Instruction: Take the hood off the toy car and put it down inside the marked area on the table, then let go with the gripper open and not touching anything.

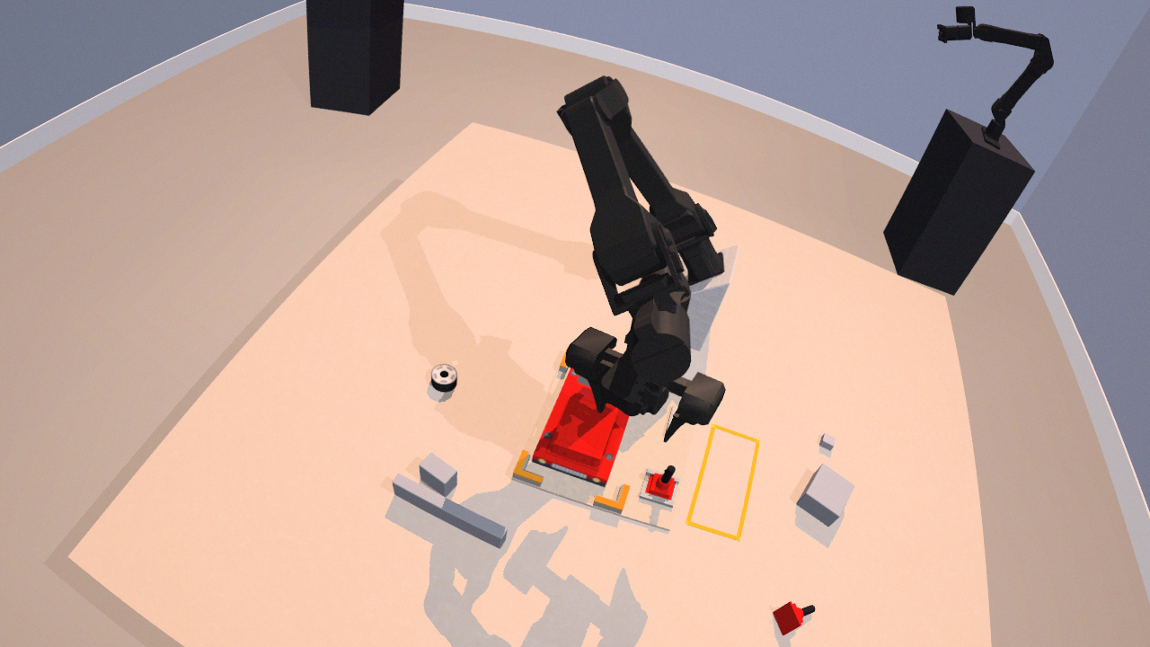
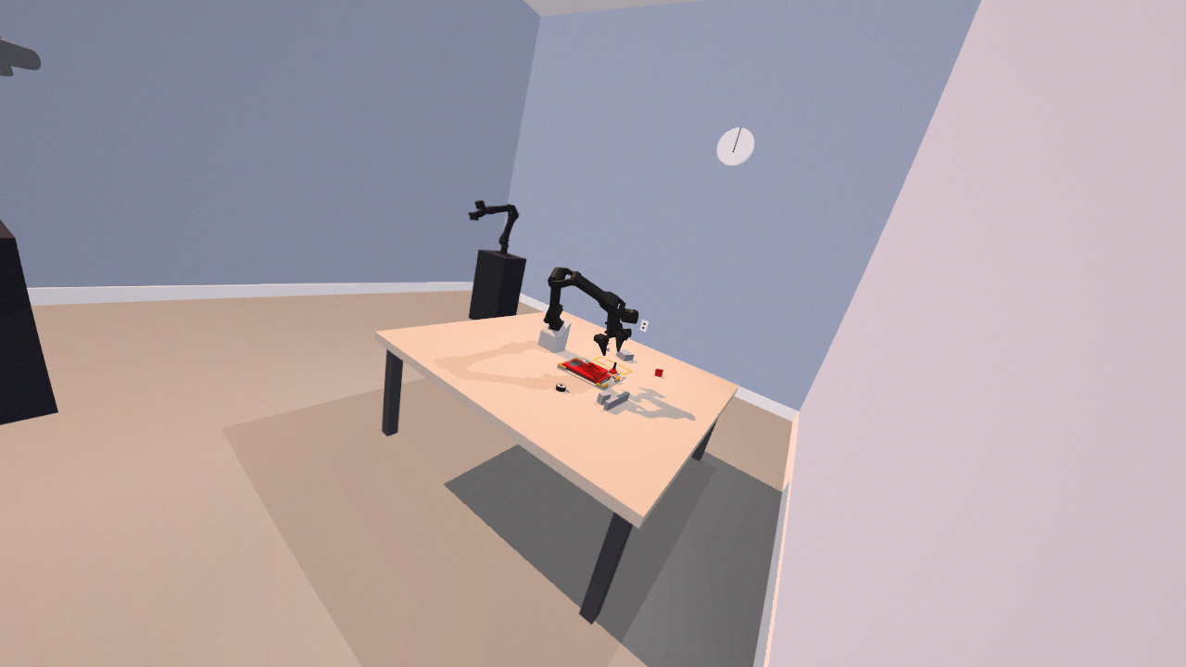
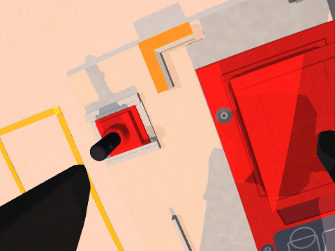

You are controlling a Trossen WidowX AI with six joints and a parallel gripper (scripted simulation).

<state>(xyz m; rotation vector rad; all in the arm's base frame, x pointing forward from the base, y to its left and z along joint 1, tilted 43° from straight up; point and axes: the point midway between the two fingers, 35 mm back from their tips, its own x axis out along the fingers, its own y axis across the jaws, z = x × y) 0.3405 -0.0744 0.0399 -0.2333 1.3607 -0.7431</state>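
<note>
My gripper tip is 40 mm past the red hood, 50 mm to the left of it and 80 mm above it. The rest, counted from my gripper tip: black wheel 80 mm behind, 270 mm to the right, 110 mm below.
</note>
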